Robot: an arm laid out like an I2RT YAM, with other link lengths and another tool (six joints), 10 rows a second.
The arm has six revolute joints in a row. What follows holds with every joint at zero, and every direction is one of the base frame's.
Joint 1 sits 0.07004 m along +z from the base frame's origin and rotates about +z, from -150 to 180 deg.
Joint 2 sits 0.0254 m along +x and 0.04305 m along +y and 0.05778 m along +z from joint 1 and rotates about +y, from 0 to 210 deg.
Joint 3 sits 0.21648 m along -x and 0.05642 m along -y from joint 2 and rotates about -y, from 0 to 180 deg.
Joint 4 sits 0.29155 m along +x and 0.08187 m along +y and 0.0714 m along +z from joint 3 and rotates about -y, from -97 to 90 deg.
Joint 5 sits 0.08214 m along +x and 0.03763 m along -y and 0.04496 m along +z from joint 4 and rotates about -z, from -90 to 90 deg.
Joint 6 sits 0.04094 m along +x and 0.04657 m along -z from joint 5 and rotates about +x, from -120 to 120 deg.
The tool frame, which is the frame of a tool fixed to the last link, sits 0.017 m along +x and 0.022 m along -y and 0.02 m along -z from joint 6; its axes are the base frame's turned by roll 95.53, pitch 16.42 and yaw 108.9 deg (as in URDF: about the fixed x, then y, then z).
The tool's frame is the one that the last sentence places.
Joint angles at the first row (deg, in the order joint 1, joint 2, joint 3, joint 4, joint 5, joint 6):
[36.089, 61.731, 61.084, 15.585, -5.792, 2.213]
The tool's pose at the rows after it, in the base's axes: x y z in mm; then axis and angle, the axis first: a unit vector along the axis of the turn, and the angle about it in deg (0 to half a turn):
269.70 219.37 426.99 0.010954 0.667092 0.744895 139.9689
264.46 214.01 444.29 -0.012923 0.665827 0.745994 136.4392
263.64 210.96 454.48 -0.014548 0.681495 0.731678 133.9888
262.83 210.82 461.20 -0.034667 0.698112 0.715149 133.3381
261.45 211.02 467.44 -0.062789 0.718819 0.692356 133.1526
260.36 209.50 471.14 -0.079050 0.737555 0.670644 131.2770
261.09 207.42 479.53 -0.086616 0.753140 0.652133 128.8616
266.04 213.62 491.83 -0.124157 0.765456 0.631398 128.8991
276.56 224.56 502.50 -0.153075 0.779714 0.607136 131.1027
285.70 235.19 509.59 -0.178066 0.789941 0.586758 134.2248
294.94 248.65 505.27 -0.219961 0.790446 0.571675 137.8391
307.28 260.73 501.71 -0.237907 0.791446 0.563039 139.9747
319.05 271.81 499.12 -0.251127 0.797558 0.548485 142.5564
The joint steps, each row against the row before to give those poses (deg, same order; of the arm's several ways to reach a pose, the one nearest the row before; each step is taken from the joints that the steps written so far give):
[0.027, -1.706, 1.434, 1.582, -3.192, -2.045]
[-0.066, -0.698, 1.578, 0.155, -0.220, -3.233]
[0.067, 0.416, 2.476, -2.833, 1.319, -3.128]
[-0.025, 0.458, 2.024, -2.849, -1.295, -2.971]
[-0.050, 0.442, 2.245, -3.850, -2.086, -3.673]
[0.080, 0.077, 1.111, -2.313, 0.108, -3.998]
[-0.048, 0.892, 2.344, -2.105, 1.038, -3.451]
[-0.038, 3.255, 5.092, -3.351, -2.737, -3.726]
[-0.022, 5.375, 7.553, -5.561, -2.890, -2.686]
[0.008, 5.043, 7.210, -5.827, -3.061, -1.944]
[0.012, 3.813, 3.648, -2.995, -4.998, -2.455]
[-0.009, 4.298, 3.983, -1.733, -2.367, -1.226]
[0.010, 4.908, 5.700, -4.006, -1.839, -1.600]

